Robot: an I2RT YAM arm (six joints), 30 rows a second.
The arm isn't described. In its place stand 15 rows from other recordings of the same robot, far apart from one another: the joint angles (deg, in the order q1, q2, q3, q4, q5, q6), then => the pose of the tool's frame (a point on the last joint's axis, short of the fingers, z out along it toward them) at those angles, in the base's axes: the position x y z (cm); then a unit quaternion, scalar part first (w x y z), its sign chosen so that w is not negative.
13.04, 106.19, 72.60, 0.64, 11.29, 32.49 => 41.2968 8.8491 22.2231 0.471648 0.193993 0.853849 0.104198
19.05, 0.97, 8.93, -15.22, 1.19, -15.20 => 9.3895 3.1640 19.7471 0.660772 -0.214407 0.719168 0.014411
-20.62, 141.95, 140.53, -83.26, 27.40, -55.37 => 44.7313 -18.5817 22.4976 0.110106 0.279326 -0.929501 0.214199
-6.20, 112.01, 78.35, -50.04, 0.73, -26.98 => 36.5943 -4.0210 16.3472 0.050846 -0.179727 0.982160 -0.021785
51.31, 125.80, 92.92, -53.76, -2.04, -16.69 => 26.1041 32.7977 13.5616 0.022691 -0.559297 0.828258 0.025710
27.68, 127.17, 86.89, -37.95, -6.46, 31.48 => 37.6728 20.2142 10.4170 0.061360 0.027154 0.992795 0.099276
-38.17, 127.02, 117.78, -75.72, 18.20, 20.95 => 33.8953 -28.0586 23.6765 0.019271 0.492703 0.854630 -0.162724
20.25, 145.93, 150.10, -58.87, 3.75, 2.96 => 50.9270 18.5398 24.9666 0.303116 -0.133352 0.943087 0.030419
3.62, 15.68, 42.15, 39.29, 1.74, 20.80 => 0.3447 -0.0865 44.7685 0.956157 0.046035 0.205363 0.203641
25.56, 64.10, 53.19, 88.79, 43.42, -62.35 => 17.0755 5.4542 46.1160 0.864346 0.196726 0.325924 -0.328600
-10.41, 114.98, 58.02, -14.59, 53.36, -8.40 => 33.4660 -9.0525 8.9789 0.068894 0.087440 0.880573 -0.460650
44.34, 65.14, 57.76, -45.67, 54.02, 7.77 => 17.5152 13.0883 30.5220 0.442830 -0.128469 0.847496 -0.262958
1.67, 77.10, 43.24, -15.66, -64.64, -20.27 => 25.4832 3.9613 21.6273 0.369580 -0.332467 0.743207 0.447794
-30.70, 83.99, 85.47, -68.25, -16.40, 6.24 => 24.4501 -13.3484 34.2975 0.224349 0.279911 0.928666 0.094324
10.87, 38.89, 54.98, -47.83, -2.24, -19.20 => 12.3941 2.5217 34.7156 0.486655 -0.235744 0.840985 -0.018319
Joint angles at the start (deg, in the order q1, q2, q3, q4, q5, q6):
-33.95 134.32 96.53 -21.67 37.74 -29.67
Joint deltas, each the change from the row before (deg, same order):
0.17 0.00 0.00 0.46 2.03 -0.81
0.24 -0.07 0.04 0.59 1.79 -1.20
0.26 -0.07 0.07 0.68 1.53 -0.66
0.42 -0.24 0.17 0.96 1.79 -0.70
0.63 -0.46 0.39 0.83 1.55 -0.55
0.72 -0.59 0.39 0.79 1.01 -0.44
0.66 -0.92 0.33 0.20 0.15 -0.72
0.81 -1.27 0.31 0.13 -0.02 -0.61
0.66 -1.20 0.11 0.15 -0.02 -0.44
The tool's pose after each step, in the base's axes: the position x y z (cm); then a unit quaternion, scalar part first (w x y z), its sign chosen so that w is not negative. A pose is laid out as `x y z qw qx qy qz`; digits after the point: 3 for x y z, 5 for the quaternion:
39.215 -28.972 11.278 0.03850 0.11695 0.90318 -0.41122
39.343 -28.913 11.471 0.03117 0.11148 0.89771 -0.42510
39.510 -28.842 11.681 0.02786 0.11014 0.89205 -0.43742
39.803 -28.701 12.118 0.02745 0.10986 0.88433 -0.45293
40.242 -28.420 12.831 0.03173 0.11001 0.87648 -0.46763
40.728 -28.043 13.634 0.04015 0.10967 0.86997 -0.47908
41.109 -27.616 14.592 0.04925 0.10454 0.86713 -0.48449
41.512 -27.041 15.821 0.06211 0.09960 0.86406 -0.48951
41.772 -26.533 16.889 0.07332 0.09627 0.86121 -0.49363

